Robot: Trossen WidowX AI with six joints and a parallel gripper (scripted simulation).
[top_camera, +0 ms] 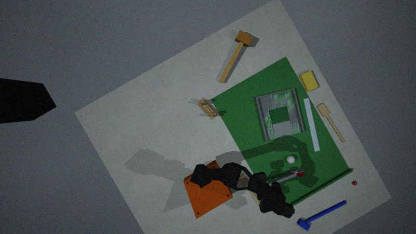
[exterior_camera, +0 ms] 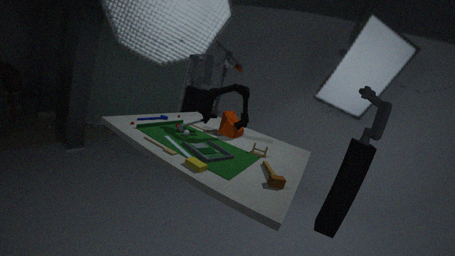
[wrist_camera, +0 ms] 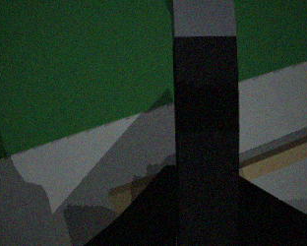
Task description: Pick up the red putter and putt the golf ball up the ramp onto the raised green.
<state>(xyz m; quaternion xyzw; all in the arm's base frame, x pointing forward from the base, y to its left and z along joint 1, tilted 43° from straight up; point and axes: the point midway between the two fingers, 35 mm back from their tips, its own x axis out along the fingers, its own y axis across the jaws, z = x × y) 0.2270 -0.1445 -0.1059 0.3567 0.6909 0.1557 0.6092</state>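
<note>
Now: gripper tip 11 cm short of the red putter and 3 cm to the left of it. From my gripper tip the other things lie so: blue putter (35 cm to the right, 22 cm ahead, 6 cm below); white golf ball (23 cm ahead, 5 cm below, 1 cm to the left); white strip (43 cm ahead, 11 cm to the left, 7 cm below).
</note>
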